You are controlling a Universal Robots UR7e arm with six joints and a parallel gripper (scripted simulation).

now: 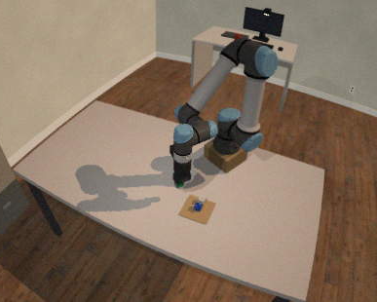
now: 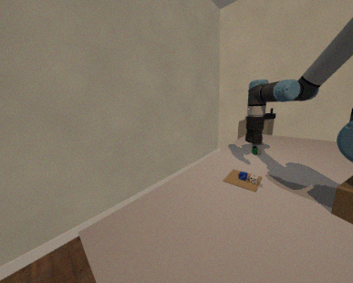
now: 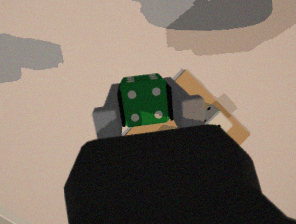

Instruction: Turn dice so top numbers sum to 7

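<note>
The blue die is 3 cm ahead of my hand, 11 cm to the left of it and 10 cm below it. The rest, counted from my hand: white die: 1 cm behind, 11 cm to the left, 10 cm below; then green die: right at my hand; then tan mat: 3 cm ahead, 11 cm to the left, 12 cm below.
</note>
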